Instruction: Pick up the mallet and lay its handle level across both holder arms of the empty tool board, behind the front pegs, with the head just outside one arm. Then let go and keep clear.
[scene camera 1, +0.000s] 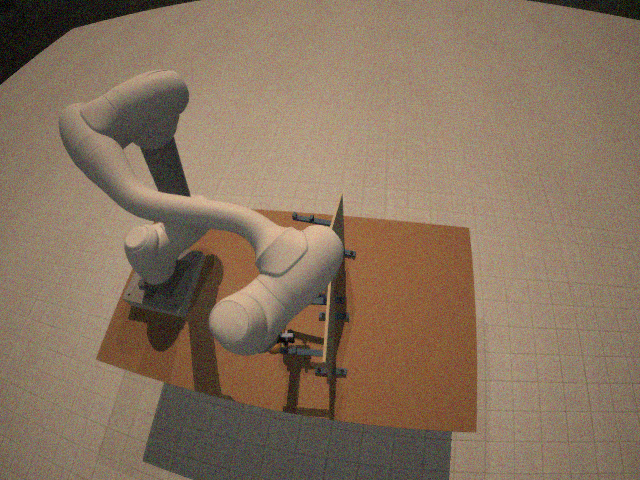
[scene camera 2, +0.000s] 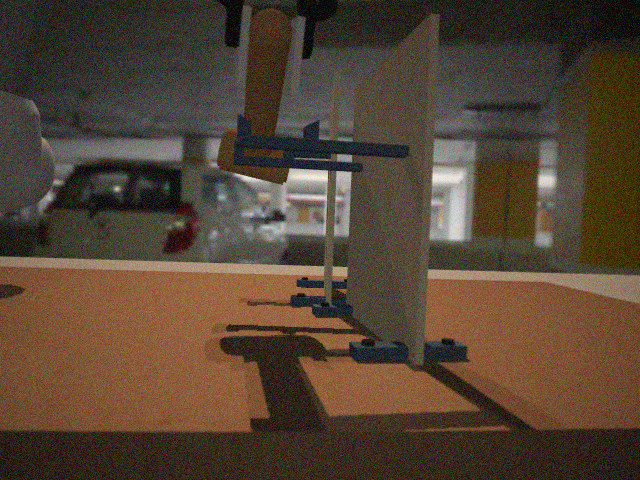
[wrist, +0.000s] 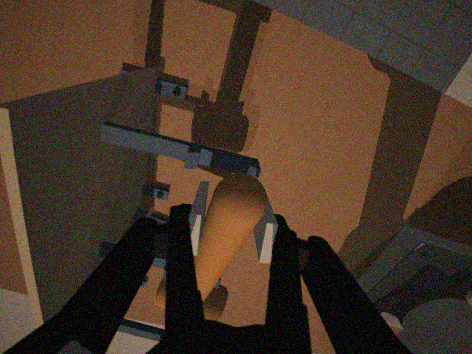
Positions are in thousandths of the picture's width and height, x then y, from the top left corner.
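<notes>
Through the wrist camera I see my gripper (wrist: 488, 564) with its grip on a wooden mallet (wrist: 507, 566). Scene camera 2 gives me the mallet (scene camera 2: 423, 76) again, and a tool board (scene camera 2: 470, 624) is in view there. In scene camera 1 I find a tool board (scene camera 1: 516, 657).
</notes>
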